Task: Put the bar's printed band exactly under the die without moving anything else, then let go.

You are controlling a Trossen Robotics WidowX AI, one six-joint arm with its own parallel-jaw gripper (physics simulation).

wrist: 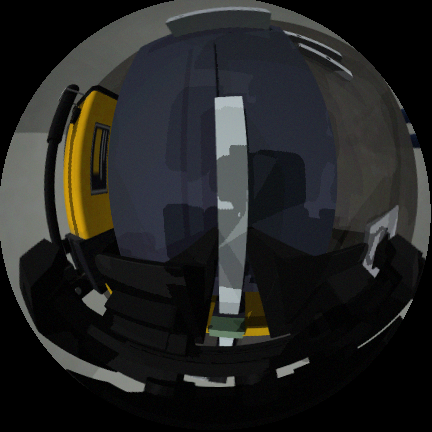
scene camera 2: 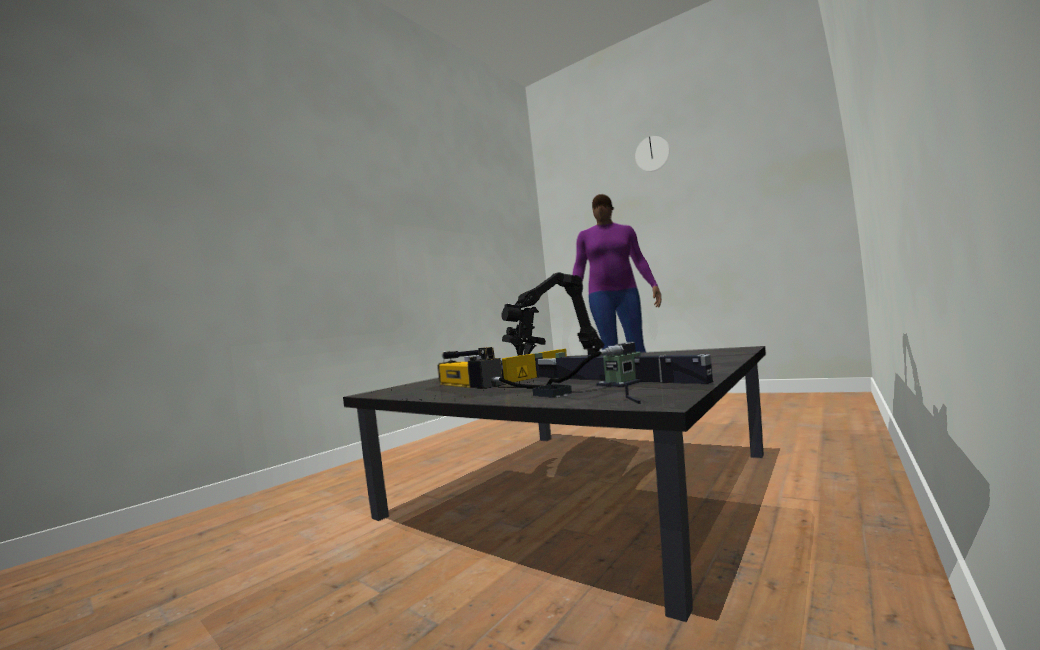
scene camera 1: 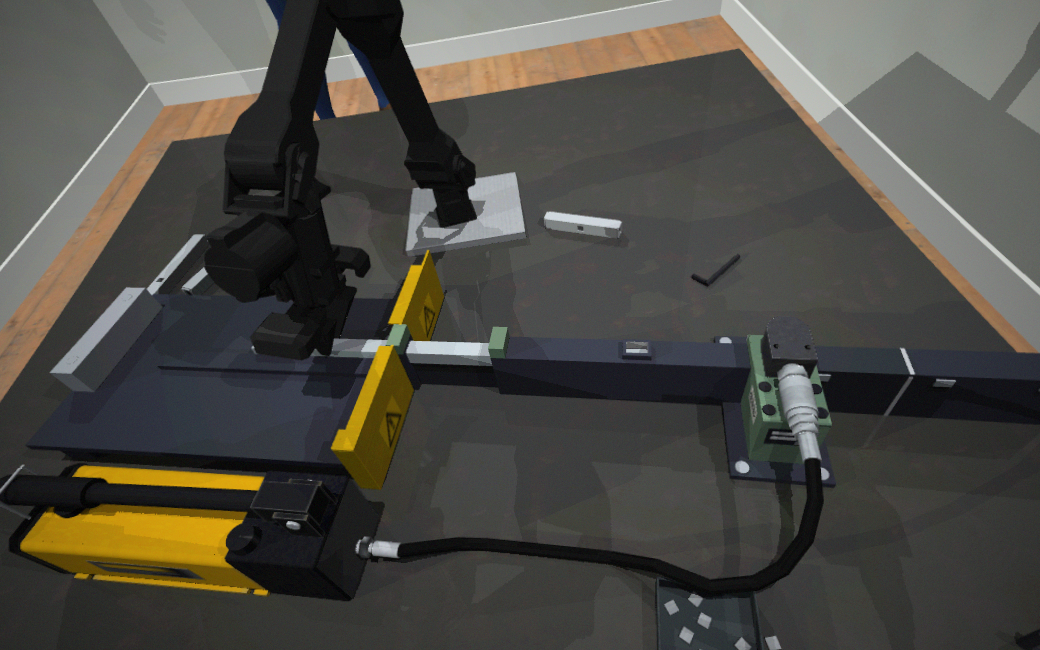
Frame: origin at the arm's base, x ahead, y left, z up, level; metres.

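Seen in the pictures: gripper, between the fingertips: (wrist: 231, 232) (scene camera 1: 330, 348); arm's base, origin of its link: (wrist: 379, 250) (scene camera 1: 456, 214).
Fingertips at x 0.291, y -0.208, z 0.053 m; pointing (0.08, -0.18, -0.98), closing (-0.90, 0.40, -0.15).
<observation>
Offsets run from my fingertips to a thing's top centre. "pt": to the spot under its first point. Level surfaces: height alone.
The pale bar (scene camera 1: 448, 352) (wrist: 232, 175) lies lengthwise along the dark blue table plate, passes through the gap between the yellow guards and a green guide {pt dy +0.093, dx +0.044, dz +0.031 m} (scene camera 1: 398, 337) (wrist: 226, 326), and reaches a second green guide {pt dy +0.208, dx +0.094, dz +0.031 m} (scene camera 1: 498, 341) at the dark rail's mouth. My gripper (scene camera 1: 329, 346) (scene camera 2: 525, 350) (wrist: 231, 232) is shut on the bar, left of the guards in scene camera 1. A green unit {pt dy +0.455, dx +0.292, dz +0.000 m} (scene camera 1: 786, 436) (scene camera 2: 621, 367) with a dark head {pt dy +0.484, dx +0.226, dz +0.057 m} (scene camera 1: 788, 344) straddles the rail. No printed band shows on the visible bar, and I cannot make out the die.
Yellow guards (scene camera 1: 373, 417) (scene camera 1: 417, 295) flank the bar. A yellow machine {pt dy -0.180, dx +0.200, dz +0.022 m} (scene camera 1: 138, 536) (wrist: 82, 165) stands beside the plate {dz -0.012 m} (scene camera 1: 207, 421); its black cable {pt dy +0.185, dx +0.306, dz -0.051 m} (scene camera 1: 536, 549) runs to the green unit. A grey block {pt dy -0.279, dx -0.106, dz +0.023 m} (scene camera 1: 107, 337), a white block {dy +0.400, dx -0.173, dz -0.042 m} (scene camera 1: 582, 225), a hex key {dy +0.548, dx -0.010, dz -0.056 m} (scene camera 1: 717, 270) and a chip tray {pt dy +0.335, dx +0.400, dz -0.060 m} (scene camera 1: 720, 605) also show.
</observation>
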